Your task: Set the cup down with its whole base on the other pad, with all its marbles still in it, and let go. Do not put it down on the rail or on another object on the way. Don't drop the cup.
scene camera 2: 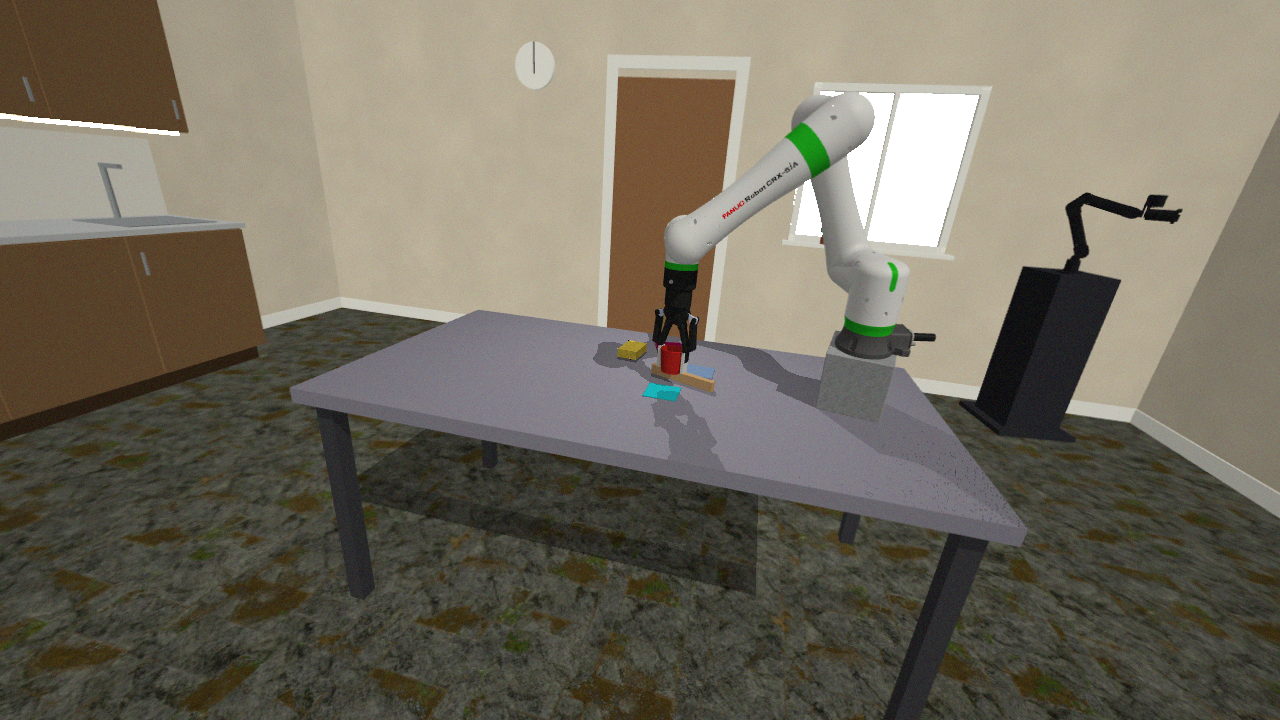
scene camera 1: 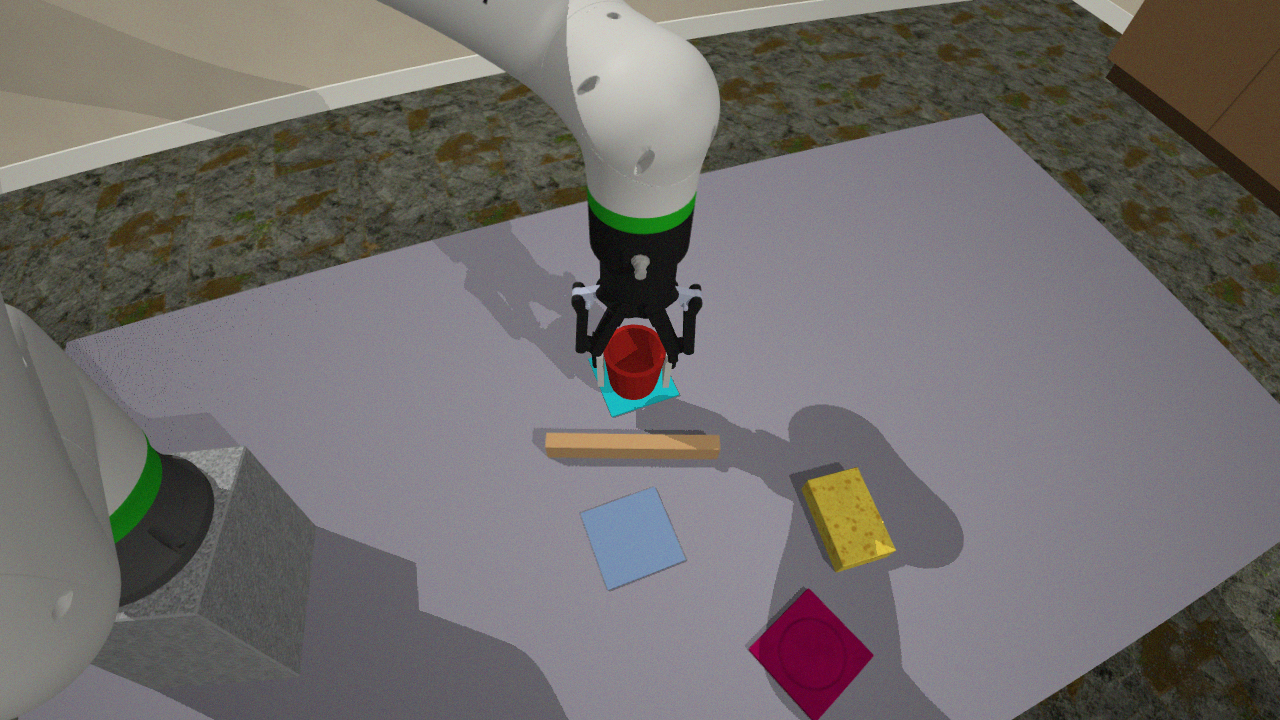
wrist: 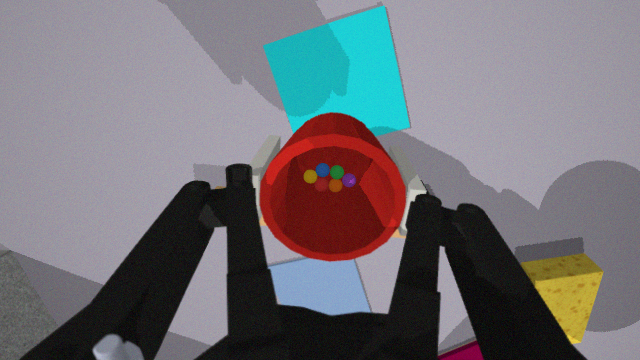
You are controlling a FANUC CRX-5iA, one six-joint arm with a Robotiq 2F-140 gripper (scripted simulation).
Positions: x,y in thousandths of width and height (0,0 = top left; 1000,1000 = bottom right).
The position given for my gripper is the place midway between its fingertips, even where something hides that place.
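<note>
My gripper (scene camera 1: 495,526) is visible also at (scene camera 2: 525,512) and (wrist: 521,443). Red cup (scene camera 1: 496,495), (wrist: 518,629) and yellow sponge (scene camera 1: 665,734), (wrist: 890,790) both seen, together with a wooden rail (scene camera 1: 439,619).
</note>
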